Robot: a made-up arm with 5 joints. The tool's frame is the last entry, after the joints. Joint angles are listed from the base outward. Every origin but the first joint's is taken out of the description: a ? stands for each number. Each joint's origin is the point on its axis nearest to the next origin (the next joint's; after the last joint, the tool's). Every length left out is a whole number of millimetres.
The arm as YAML. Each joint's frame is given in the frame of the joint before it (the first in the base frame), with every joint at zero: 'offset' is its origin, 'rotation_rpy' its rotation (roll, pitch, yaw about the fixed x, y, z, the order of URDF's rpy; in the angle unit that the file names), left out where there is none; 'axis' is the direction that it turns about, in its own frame. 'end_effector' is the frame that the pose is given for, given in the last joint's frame.
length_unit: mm
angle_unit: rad
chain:
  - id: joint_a
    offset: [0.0, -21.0, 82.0]
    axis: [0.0, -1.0, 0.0]
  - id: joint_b
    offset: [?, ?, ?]
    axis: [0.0, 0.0, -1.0]
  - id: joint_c
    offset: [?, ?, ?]
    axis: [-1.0, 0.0, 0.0]
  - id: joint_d
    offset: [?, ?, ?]
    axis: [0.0, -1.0, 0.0]
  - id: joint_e
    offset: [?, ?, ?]
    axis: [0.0, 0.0, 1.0]
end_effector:
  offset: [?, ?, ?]
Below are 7 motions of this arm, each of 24 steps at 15 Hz.
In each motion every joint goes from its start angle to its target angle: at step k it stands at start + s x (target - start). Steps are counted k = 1, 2, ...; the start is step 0. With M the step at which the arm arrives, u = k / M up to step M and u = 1 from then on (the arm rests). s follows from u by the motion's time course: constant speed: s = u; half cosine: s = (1 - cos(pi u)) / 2; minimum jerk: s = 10 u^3 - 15 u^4 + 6 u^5.
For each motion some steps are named. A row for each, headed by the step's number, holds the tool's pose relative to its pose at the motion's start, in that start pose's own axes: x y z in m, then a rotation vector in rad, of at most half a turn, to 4 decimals.
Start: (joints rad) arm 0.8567 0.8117 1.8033 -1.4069 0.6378
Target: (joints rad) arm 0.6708 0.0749 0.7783 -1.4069 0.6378
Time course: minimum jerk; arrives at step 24
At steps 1, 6, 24:
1: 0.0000 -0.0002 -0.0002 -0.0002 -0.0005 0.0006
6: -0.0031 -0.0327 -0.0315 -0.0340 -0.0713 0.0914
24: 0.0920 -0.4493 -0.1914 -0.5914 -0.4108 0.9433

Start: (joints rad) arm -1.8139 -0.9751 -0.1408 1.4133 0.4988
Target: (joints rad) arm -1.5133 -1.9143 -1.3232 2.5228 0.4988
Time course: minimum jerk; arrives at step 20
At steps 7, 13, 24:
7: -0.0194 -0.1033 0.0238 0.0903 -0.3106 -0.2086
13: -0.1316 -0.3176 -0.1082 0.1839 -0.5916 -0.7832
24: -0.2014 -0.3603 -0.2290 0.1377 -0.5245 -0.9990

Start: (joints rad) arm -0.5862 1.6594 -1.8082 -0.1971 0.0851
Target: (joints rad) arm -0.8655 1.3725 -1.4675 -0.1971 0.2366
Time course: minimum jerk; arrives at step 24
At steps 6, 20, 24:
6: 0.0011 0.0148 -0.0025 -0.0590 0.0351 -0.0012
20: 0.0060 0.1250 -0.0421 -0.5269 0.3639 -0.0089
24: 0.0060 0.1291 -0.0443 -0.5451 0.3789 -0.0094

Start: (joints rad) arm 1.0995 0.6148 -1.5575 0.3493 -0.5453
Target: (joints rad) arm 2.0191 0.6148 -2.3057 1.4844 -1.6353
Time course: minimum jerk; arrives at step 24
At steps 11, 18, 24:
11: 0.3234 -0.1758 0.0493 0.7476 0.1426 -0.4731
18: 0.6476 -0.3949 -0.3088 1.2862 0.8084 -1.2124
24: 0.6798 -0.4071 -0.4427 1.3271 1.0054 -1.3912

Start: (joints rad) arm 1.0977 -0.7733 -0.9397 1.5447 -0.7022
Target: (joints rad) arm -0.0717 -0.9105 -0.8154 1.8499 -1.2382
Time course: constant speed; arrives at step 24
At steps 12, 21, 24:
12: 0.1577 -0.0464 -0.0741 -0.3122 -0.1187 -0.6115
21: 0.2483 -0.1526 -0.0995 -0.5405 -0.2739 -1.0499
24: 0.2686 -0.1966 -0.0985 -0.6153 -0.3397 -1.1904

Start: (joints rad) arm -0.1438 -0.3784 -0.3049 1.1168 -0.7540
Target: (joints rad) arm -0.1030 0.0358 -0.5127 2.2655 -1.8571
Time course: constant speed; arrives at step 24
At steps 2, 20, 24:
2: 0.0414 -0.0024 0.0381 0.0625 -0.0927 -0.1192
20: 0.0924 -0.2450 0.4880 0.9683 -0.7265 -0.9749
24: 0.0197 -0.3262 0.5558 1.2500 -0.7968 -1.0716

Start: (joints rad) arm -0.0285 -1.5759 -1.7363 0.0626 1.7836
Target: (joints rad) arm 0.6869 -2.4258 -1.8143 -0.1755 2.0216
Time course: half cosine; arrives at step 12
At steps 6, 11, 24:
6: -0.0105 -0.0464 0.2359 0.5815 0.1648 -0.0380
11: 0.0652 -0.1417 0.4244 1.0693 0.2336 -0.2802
24: 0.0690 -0.1457 0.4299 1.0841 0.2342 -0.2924

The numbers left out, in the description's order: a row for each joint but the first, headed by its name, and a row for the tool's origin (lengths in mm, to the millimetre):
joint_b: -241.0 0.0 -186.0
joint_c: -152.0 64.0 0.0
joint_d: 0.0 -117.0 323.0
joint_e: 160.0 0.0 -161.0
tool: 4.0 244.0 0.0

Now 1 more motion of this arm.
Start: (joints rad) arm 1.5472 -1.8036 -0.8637 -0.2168 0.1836
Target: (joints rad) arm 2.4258 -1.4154 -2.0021 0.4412 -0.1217
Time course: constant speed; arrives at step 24
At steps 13, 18, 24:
13: 0.0128 -0.1995 0.0893 0.0951 -0.5342 -0.2920
18: -0.0192 -0.2737 0.1528 0.1383 -0.7556 -0.3568
24: -0.0810 -0.3529 0.2431 0.2117 -1.0117 -0.3898

